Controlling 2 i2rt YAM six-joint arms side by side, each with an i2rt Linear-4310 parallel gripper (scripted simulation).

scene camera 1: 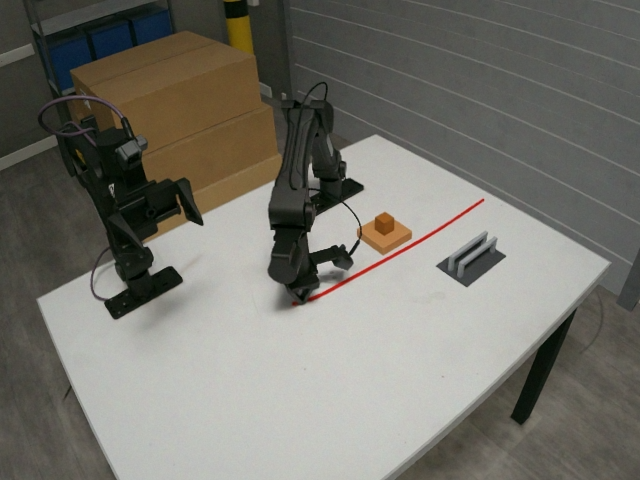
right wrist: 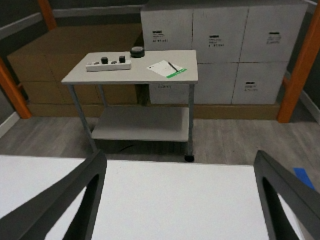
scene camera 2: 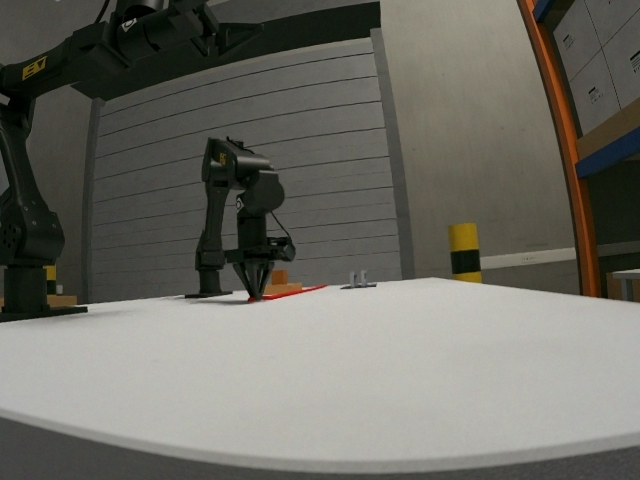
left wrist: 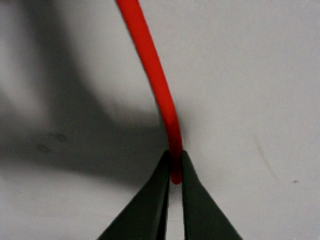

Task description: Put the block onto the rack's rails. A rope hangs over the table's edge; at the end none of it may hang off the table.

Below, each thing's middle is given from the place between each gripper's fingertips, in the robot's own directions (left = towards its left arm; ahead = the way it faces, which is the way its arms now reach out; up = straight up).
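Labels:
My left gripper point(scene camera 2: 256, 300) is 2 cm below the orange block point(scene camera 1: 384, 234), 5 cm past it and 30 cm to the right of it. Counting from that same left hand, I find the rack point(scene camera 1: 466, 271) 1 cm above, 16 cm ahead and 39 cm to the left.
For my right hand point(scene camera 1: 174, 237), it is the orange block that sits 38 cm below it, 15 cm behind it and 56 cm to the left of it. The rack is 38 cm below my right hand as well, 6 cm ahead of it and 66 cm to the left of it.

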